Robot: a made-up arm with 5 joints.
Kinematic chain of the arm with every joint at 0, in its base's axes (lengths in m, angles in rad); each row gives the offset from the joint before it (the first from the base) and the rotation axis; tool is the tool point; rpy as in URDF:
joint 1: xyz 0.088 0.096 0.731 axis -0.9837 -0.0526 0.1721
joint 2: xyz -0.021 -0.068 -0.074 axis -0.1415 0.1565 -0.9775
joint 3: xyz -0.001 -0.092 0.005 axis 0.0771 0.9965 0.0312
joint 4: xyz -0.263 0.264 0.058 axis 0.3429 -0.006 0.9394
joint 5: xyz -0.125 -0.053 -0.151 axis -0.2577 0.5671 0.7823
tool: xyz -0.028 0.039 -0.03 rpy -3.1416 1.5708 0
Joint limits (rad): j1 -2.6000..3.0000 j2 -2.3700..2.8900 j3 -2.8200..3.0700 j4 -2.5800..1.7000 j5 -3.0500..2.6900
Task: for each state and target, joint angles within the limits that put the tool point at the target. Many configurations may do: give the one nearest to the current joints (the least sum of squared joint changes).
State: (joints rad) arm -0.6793 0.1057 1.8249 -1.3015 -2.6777
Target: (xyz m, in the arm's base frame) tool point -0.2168 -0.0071 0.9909
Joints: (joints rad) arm -0.5205 -0.3548 1.0766 -1.4080 -3.0500
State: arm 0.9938 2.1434 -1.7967 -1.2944 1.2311
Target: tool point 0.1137 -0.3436 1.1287
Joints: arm 1.3961 2.1745 -2.1415 -1.8217 1.0067
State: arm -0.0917 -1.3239 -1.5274 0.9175 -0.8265
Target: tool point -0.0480 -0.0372 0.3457
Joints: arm 0.5877 -1.7269 -1.4299 1.0444 -1.1391
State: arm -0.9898 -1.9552 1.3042 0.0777 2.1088
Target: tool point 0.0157 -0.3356 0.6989
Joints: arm -0.8257 -1.8649 1.4458 -0.0412 2.0726
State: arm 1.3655 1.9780 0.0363 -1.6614 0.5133
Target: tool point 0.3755 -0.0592 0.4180
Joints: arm 1.4031 1.7938 0.1072 -1.7495 0.4130
